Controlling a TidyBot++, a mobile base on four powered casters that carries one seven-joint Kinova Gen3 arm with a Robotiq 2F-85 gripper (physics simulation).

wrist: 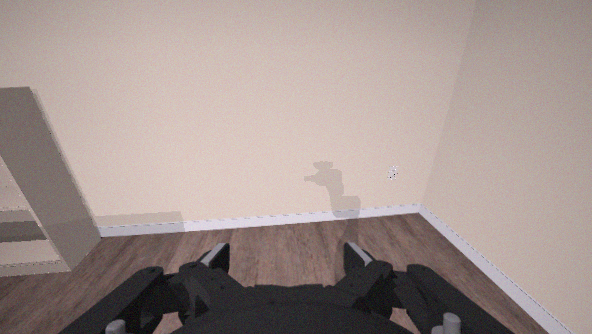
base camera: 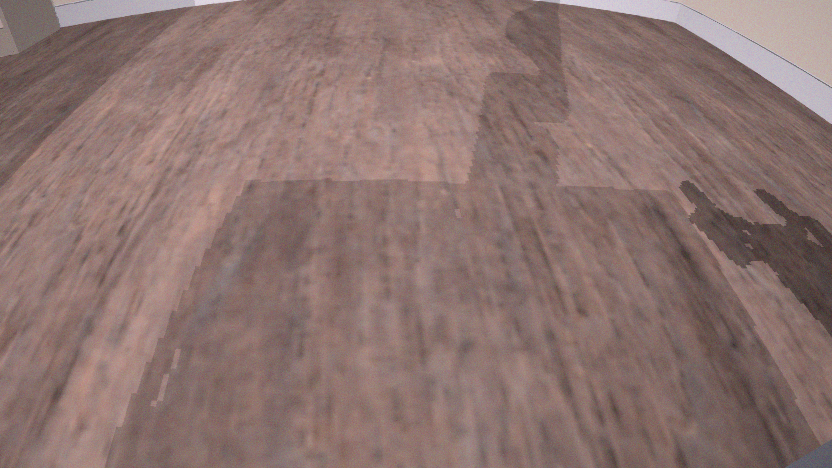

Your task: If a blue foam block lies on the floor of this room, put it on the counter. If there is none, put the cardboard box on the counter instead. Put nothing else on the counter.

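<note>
My gripper [wrist: 287, 256] is open, with no object between its fingers, in the lower middle of the wrist view. It points toward a wall and the floor before it. A blue foam block, the cardboard box and the counter do not show in either view.
A light shelf unit [wrist: 55, 170] stands against the wall [wrist: 250, 110] at the left of the wrist view. A white baseboard [wrist: 260, 220] [base camera: 750, 52] runs along the walls, which meet in a corner at the right. Shadows of the robot fall on the wood floor [base camera: 378, 128] and the wall.
</note>
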